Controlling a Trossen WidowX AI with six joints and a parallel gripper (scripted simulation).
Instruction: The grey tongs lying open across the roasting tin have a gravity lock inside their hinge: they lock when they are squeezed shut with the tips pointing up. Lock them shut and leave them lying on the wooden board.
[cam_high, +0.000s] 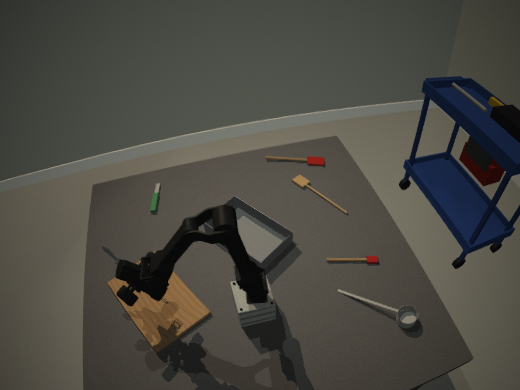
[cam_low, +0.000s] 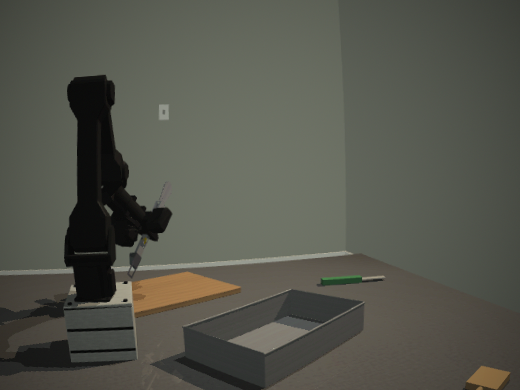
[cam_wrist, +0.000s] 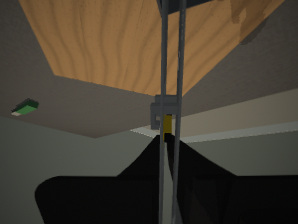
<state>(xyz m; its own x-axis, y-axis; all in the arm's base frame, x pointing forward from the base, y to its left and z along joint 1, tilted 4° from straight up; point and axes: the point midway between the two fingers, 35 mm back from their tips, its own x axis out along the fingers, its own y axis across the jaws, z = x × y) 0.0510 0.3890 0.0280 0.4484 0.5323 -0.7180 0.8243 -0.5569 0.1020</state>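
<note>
My gripper tip is 40 mm to the left of the yellow mark, 30 mm past it and 10 mm below it. Also, from my gripper tip: grey roasting tin: 390 mm to the right, 260 mm ahead, 110 mm below; then wooden board: 130 mm below, 40 mm to the right.
</note>
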